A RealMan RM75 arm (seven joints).
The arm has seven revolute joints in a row. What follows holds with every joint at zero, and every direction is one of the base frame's.
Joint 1 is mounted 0.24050 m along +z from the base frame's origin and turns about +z.
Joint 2 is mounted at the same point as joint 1 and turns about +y.
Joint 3 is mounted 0.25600 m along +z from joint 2 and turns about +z.
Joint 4 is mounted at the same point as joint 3 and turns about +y.
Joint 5 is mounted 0.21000 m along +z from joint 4 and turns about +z.
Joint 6 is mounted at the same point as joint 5 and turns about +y.
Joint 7 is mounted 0.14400 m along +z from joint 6 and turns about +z.
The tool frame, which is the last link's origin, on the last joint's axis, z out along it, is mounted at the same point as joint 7; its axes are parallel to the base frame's.
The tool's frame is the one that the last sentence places.
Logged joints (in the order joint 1, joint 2, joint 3, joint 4, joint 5, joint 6, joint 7), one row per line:
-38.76, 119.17, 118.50, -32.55, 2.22, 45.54, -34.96
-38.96, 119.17, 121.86, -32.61, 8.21, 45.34, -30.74
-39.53, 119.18, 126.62, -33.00, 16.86, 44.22, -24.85
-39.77, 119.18, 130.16, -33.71, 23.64, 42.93, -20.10
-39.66, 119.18, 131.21, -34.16, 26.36, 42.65, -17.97
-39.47, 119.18, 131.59, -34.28, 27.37, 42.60, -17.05
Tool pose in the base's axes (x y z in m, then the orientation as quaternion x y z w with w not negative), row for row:
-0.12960, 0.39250, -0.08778, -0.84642, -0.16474, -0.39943, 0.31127
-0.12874, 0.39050, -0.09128, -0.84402, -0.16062, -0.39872, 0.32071
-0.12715, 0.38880, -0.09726, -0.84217, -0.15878, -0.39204, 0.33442
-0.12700, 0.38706, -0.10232, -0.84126, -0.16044, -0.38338, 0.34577
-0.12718, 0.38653, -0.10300, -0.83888, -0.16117, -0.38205, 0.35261
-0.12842, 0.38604, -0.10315, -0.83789, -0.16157, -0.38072, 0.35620
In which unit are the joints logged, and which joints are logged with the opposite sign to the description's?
The joints are logged in degrees. Opposite sign: joint 2, joint 4, joint 5.
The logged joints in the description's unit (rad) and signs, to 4 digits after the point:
-0.6765, -2.0799, 2.0682, 0.5681, -0.0387, 0.7948, -0.6102
-0.6800, -2.0799, 2.1269, 0.5692, -0.1433, 0.7913, -0.5365
-0.6899, -2.0801, 2.2099, 0.5760, -0.2943, 0.7718, -0.4337
-0.6941, -2.0801, 2.2717, 0.5884, -0.4126, 0.7493, -0.3508
-0.6922, -2.0801, 2.2900, 0.5962, -0.4601, 0.7444, -0.3136
-0.6889, -2.0801, 2.2967, 0.5983, -0.4777, 0.7435, -0.2976

